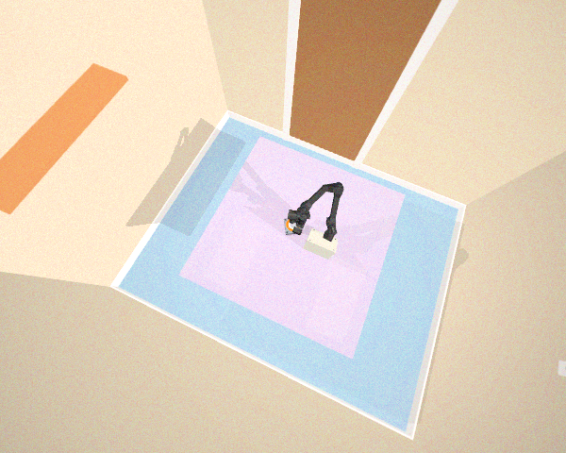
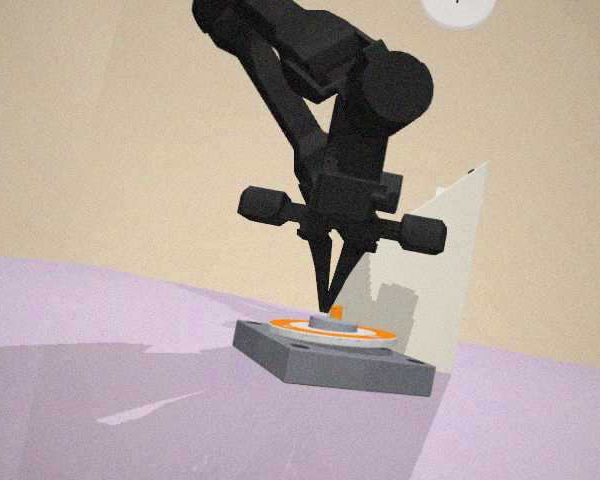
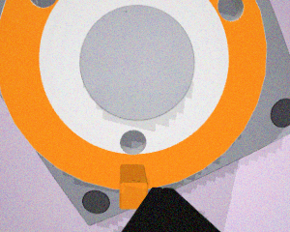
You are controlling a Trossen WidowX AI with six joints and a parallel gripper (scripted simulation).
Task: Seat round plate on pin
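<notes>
Right now the round plate is 30 mm ahead of my gripper tip, 20 mm to the left of it and 10 mm below it. From my gripper tip the other things lie so: square grey base 50 mm ahead, 20 mm to the left, 20 mm below.
</notes>
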